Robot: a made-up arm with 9 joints. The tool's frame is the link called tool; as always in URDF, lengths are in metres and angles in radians. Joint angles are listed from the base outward.
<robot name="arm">
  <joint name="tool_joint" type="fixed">
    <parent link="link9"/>
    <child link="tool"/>
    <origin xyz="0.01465 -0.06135 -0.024" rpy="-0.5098 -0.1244 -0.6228"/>
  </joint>
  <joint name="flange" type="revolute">
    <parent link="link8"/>
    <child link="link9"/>
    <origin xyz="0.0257 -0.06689 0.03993" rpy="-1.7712 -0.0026 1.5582"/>
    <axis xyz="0 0 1"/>
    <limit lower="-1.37" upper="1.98"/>
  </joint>
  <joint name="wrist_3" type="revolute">
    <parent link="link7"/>
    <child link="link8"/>
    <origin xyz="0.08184 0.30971 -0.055" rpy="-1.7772 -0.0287 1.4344"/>
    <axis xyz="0 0 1"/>
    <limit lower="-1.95" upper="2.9"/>
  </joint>
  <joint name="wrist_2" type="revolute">
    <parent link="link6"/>
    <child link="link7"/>
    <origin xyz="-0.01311 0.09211 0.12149" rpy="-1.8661 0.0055 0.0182"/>
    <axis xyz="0 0 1"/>
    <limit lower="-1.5" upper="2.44"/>
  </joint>
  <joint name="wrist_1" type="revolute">
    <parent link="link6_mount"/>
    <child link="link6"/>
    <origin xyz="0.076 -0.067 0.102" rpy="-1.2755 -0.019 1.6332"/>
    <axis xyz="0 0 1"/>
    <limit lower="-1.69" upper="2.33"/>
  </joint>
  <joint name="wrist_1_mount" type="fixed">
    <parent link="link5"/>
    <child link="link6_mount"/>
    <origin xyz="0.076 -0.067 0.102" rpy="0 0 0"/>
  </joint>
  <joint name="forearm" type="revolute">
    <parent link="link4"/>
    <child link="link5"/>
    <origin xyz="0.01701 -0.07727 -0.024" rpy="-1.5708 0 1.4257"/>
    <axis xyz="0 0 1"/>
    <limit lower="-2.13" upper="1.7"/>
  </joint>
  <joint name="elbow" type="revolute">
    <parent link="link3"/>
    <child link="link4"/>
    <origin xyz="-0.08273 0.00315 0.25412" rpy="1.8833 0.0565 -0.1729"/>
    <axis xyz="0 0 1"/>
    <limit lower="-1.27" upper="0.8"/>
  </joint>
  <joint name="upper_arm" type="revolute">
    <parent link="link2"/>
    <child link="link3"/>
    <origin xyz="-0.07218 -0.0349 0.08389" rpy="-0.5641 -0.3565 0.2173"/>
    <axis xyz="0 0 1"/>
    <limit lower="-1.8" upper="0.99"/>
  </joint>
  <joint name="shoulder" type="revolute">
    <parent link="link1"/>
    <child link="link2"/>
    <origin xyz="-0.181 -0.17 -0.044" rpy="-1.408 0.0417 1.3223"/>
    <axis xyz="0 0 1"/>
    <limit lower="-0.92" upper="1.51"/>
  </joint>
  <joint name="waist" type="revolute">
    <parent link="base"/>
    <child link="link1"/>
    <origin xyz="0.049 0.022 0.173" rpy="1.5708 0 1.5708"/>
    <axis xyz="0 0 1"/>
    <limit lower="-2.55" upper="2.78"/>
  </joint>
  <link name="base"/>
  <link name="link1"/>
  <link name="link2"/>
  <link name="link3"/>
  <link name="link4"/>
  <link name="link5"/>
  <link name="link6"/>
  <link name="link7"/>
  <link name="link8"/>
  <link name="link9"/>
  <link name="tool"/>
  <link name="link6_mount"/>
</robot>
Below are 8 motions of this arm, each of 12 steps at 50 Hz.
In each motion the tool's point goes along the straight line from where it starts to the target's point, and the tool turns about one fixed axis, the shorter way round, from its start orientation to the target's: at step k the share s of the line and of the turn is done. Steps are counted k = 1, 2, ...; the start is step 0. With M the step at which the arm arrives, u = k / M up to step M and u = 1 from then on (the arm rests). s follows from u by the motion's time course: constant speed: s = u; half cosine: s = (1 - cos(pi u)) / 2; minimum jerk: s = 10 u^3 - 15 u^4 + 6 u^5.
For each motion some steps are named. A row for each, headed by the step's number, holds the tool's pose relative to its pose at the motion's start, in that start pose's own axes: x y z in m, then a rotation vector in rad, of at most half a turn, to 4 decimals.
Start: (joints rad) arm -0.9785 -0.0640 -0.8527 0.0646 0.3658 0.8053 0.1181 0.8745 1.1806
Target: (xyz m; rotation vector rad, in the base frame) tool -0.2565 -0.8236 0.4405 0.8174 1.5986 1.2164
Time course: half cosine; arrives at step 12
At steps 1, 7, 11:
1: -0.0006 -0.0017 0.0007 0.0018 0.0048 0.0029
7: -0.0207 -0.0629 0.0240 0.0664 0.1770 0.1079
11: -0.0323 -0.0982 0.0375 0.1037 0.2764 0.1685

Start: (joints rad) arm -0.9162 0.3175 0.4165 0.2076 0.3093 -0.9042 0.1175 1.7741 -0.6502
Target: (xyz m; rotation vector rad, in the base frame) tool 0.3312 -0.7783 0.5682 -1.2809 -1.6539 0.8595
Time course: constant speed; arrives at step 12
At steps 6, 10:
6: 0.0213 0.0257 0.0005 0.0389 -0.0713 0.1555
10: 0.0355 0.0428 0.0008 0.0649 -0.1188 0.2591

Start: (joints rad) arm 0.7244 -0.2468 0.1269 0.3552 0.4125 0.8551 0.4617 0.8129 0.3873
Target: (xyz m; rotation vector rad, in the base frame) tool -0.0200 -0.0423 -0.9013 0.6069 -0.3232 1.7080
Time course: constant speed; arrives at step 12
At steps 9, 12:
9: 0.0060 -0.0969 -0.0041 -0.1316 0.0700 0.1802
12: 0.0080 -0.1292 -0.0055 -0.1755 0.0933 0.2402

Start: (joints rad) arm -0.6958 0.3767 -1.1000 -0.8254 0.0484 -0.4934 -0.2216 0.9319 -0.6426
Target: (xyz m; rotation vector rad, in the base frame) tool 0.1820 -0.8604 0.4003 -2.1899 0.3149 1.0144
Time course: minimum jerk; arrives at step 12
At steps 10, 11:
10: -0.0300 -0.0204 0.0157 0.0051 0.1189 0.2357
11: -0.0309 -0.0211 0.0162 0.0053 0.1227 0.2431

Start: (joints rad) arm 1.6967 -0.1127 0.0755 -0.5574 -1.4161 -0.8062 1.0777 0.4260 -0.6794
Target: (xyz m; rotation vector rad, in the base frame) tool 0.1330 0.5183 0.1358 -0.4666 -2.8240 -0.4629
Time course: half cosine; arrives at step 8
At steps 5, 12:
5: -0.0022 0.0029 0.0004 -0.0252 0.0005 -0.0043
12: -0.0033 0.0042 0.0007 -0.0364 0.0007 -0.0062

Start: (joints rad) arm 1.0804 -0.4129 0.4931 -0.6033 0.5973 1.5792 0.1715 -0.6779 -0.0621
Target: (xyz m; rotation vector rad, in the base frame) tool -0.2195 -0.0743 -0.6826 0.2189 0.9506 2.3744
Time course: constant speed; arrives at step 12
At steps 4, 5, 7, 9, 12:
4: 0.0087 -0.0143 0.0213 -0.0063 -0.0255 0.0585
5: 0.0108 -0.0179 0.0266 -0.0079 -0.0319 0.0731
7: 0.0151 -0.0250 0.0372 -0.0111 -0.0447 0.1023
9: 0.0195 -0.0321 0.0479 -0.0142 -0.0575 0.1316
12: 0.0260 -0.0428 0.0638 -0.0190 -0.0766 0.1754

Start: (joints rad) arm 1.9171 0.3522 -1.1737 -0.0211 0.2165 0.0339 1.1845 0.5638 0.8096
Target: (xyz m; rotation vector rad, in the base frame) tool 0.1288 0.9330 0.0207 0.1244 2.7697 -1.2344
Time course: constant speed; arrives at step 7
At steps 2, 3, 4, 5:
2: 0.0040 -0.0036 0.0022 -0.0100 -0.0155 0.0144
3: 0.0060 -0.0054 0.0033 -0.0151 -0.0233 0.0215
4: 0.0081 -0.0073 0.0044 -0.0201 -0.0311 0.0287
5: 0.0101 -0.0091 0.0055 -0.0251 -0.0388 0.0359

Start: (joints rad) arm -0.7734 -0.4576 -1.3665 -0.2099 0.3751 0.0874 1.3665 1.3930 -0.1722
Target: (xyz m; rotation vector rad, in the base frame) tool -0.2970 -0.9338 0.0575 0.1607 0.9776 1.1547
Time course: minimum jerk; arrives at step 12
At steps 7, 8, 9, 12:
7: -0.0567 -0.0940 0.0901 -0.1824 0.0963 -0.0765
8: -0.0685 -0.1137 0.1089 -0.2205 0.1165 -0.0925
9: -0.0777 -0.1290 0.1236 -0.2502 0.1322 -0.1049
12: -0.0867 -0.1439 0.1379 -0.2791 0.1474 -0.1170

